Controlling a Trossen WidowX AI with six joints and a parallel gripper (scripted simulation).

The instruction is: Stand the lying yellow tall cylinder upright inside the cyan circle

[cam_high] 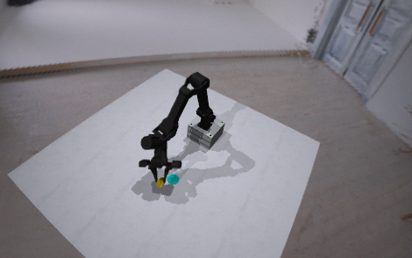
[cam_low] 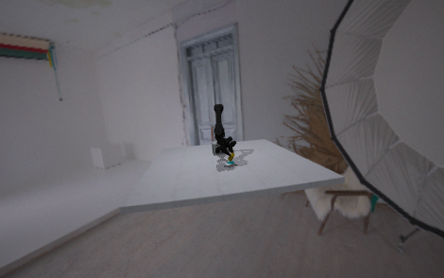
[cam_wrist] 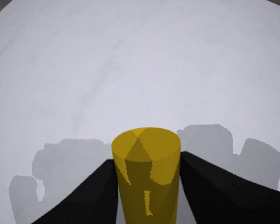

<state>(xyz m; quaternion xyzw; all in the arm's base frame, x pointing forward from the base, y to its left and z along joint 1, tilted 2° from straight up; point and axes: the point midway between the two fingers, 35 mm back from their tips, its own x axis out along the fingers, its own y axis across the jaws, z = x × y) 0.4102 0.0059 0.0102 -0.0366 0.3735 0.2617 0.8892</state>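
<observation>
Right now the cyan circle is 90 mm below my gripper tip and 90 mm behind it. Round my gripper tip: yellow tall cylinder (20 mm below, 10 mm to the right, 10 mm behind).
</observation>
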